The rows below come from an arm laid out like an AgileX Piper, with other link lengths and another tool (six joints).
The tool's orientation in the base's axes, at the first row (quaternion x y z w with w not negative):
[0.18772 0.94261 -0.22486 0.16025]
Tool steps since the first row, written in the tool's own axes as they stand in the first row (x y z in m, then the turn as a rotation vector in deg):
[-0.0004 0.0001 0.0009 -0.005 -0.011 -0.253]
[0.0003 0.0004 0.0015 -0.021 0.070 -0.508]
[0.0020 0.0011 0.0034 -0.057 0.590 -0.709]
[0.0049 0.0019 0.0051 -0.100 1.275 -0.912]
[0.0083 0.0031 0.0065 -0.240 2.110 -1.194]
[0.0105 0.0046 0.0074 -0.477 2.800 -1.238]
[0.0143 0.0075 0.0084 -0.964 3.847 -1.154]
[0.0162 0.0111 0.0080 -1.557 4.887 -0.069]
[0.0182 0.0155 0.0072 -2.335 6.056 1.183]
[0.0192 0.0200 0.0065 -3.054 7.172 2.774]
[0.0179 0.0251 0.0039 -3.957 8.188 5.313]
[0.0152 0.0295 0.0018 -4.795 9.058 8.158]
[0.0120 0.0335 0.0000 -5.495 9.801 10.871]
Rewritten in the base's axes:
[0.0006 -0.0005 -0.0006 -0.055 0.112 0.220]
[0.0002 -0.0003 -0.0015 -0.062 0.298 0.413]
[-0.0005 -0.0002 -0.0041 0.147 0.816 0.408]
[-0.0024 0.0005 -0.0069 0.432 1.470 0.348]
[-0.0046 0.0018 -0.0098 0.850 2.258 0.337]
[-0.0057 0.0032 -0.0120 1.342 2.784 0.215]
[-0.0075 0.0062 -0.0154 2.234 3.474 -0.049]
[-0.0078 0.0099 -0.0171 3.434 3.643 -1.117]
[-0.0078 0.0145 -0.0188 4.888 3.786 -2.303]
[-0.0069 0.0188 -0.0202 6.341 3.738 -3.779]
[-0.0042 0.0239 -0.0194 8.119 3.096 -5.952]
[-0.0004 0.0279 -0.0181 9.845 2.203 -8.355]
[0.0037 0.0311 -0.0168 11.367 1.308 -10.654]

